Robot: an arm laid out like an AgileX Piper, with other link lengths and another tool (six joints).
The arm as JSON. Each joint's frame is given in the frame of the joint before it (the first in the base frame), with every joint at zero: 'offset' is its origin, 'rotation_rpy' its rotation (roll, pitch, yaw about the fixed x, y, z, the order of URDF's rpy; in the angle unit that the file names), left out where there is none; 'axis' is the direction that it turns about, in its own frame. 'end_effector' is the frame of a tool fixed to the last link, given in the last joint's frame.
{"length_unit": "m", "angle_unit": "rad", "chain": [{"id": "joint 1", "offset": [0.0, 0.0, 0.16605], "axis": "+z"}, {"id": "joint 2", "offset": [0.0, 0.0, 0.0], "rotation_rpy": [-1.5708, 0.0, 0.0], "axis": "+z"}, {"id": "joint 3", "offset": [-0.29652, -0.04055, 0.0], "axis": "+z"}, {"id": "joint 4", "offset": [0.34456, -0.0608, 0.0], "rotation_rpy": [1.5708, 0.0, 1.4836], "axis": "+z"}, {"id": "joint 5", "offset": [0.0, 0.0, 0.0], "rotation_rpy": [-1.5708, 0.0, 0.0], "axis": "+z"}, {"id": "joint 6", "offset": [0.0, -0.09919, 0.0], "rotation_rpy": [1.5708, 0.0, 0.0], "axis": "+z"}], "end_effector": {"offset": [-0.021, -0.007, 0.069], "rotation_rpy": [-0.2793, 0.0, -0.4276]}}
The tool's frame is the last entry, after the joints.
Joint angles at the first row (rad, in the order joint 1, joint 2, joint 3, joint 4, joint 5, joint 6):
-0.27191 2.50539 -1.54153 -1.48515 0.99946 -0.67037
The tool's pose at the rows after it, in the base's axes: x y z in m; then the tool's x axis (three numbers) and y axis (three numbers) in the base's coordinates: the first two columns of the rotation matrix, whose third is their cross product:
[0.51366 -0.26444 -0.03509 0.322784 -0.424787 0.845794 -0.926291 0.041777 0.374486]
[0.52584 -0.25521 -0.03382 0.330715 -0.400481 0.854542 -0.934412 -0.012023 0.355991]
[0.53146 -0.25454 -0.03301 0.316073 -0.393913 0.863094 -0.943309 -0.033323 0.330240]
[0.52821 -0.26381 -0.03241 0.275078 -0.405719 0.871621 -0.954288 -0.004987 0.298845]
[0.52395 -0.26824 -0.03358 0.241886 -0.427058 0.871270 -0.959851 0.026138 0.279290]
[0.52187 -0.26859 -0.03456 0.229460 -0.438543 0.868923 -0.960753 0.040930 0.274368]
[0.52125 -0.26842 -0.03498 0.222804 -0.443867 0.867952 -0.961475 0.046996 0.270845]
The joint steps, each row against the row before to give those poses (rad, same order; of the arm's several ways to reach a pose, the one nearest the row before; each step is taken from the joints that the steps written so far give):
0.02112 0.00001 -0.00001 0.01058 -0.00193 0.00001
0.01664 -0.00002 0.00002 -0.04603 -0.02868 0.02222
-0.00032 0.00001 0.00000 -0.03100 -0.02092 0.03149
-0.01712 0.00031 0.00000 -0.00514 -0.00013 0.03893
-0.00910 -0.00002 0.00001 0.02108 0.00306 0.02034
-0.00120 0.00002 -0.00001 0.01656 0.00319 0.00394
0.00000 -0.00001 -0.00014 0.00718 0.00079 0.00312

